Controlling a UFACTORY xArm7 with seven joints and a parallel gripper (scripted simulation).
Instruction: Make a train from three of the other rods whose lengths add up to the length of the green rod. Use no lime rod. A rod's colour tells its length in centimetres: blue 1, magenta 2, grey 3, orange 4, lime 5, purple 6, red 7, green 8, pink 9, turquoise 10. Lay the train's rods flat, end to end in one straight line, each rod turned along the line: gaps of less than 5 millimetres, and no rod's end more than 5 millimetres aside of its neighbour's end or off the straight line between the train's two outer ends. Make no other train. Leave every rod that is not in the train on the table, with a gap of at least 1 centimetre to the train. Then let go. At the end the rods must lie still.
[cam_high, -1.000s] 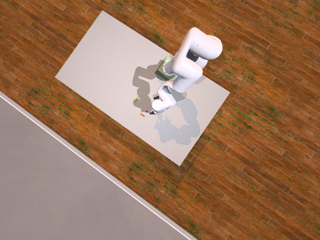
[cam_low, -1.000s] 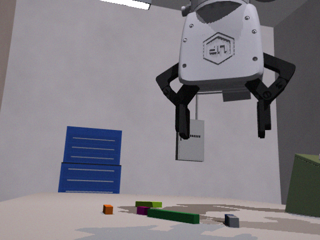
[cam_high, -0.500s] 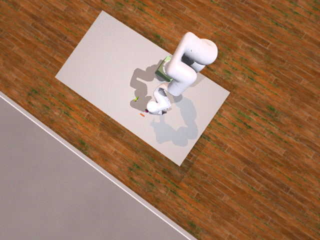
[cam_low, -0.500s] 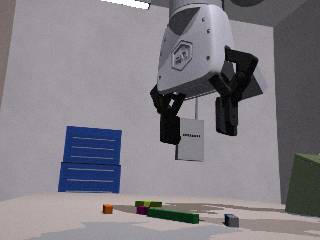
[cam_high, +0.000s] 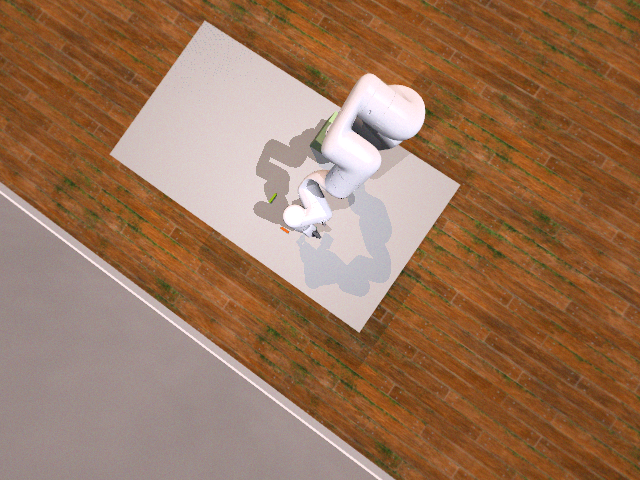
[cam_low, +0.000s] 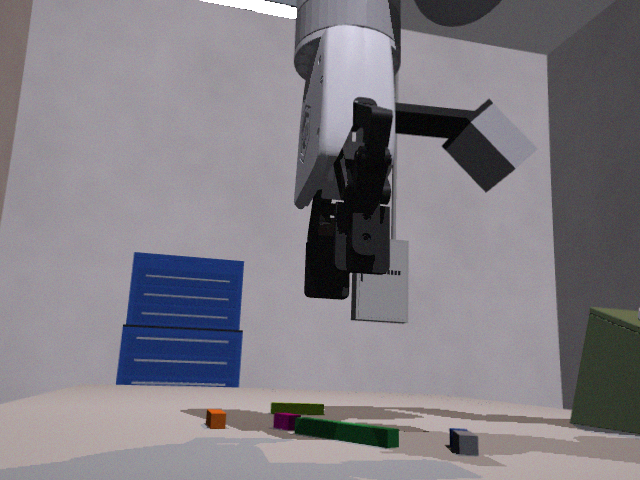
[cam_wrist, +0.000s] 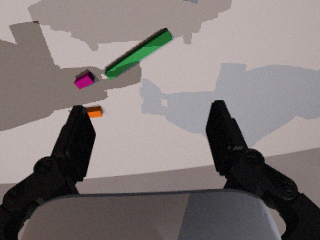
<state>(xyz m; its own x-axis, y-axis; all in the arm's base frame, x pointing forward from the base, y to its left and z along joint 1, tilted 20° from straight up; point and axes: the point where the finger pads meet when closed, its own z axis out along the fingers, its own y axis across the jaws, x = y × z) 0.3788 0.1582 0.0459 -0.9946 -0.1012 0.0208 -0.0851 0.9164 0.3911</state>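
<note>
The orange rod is 80 mm ahead of my hand, 80 mm to the right of it and 100 mm below it. From my hand the other things lie so: magenta rod: 30 mm ahead, 70 mm to the right, 100 mm below; then blue rod: 70 mm behind, 10 mm to the left, 100 mm below; then green rod: 10 mm to the right, 100 mm below.
</note>
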